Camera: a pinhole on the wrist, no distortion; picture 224 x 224 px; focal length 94.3 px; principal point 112.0 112.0 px. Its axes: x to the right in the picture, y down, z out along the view. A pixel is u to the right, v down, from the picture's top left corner.
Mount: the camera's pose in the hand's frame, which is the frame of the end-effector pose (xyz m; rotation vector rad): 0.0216 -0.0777 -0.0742 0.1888 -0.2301 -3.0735
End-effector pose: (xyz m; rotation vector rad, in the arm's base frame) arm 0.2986 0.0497 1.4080 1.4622 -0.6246 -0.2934
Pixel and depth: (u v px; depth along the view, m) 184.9 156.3 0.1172
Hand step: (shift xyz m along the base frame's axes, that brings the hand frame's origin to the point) -0.0644 -0.0013 -0.1356
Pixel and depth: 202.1 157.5 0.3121
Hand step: -0.3339 -0.0369 -0.2634
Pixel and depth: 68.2 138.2 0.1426
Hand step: 0.0301 -0.1150 -0.0756
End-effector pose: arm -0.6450 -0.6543 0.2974 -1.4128 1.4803 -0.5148
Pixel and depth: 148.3 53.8 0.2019
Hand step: 0.0322 0.1258 -0.0681
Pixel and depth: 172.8 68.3 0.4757
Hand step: 0.1212 0.4697 -0.1702
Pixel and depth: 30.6 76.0 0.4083
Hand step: 0.2651 -0.1427 -0.3880
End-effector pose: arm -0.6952 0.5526 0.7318 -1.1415 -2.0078 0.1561
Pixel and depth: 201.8 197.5 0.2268
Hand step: -0.2244 -0.2745 -0.1061
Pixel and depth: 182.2 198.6 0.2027
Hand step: -0.2160 -0.2168 -0.0637
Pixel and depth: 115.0 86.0 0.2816
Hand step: -0.0982 0.0530 -0.1601
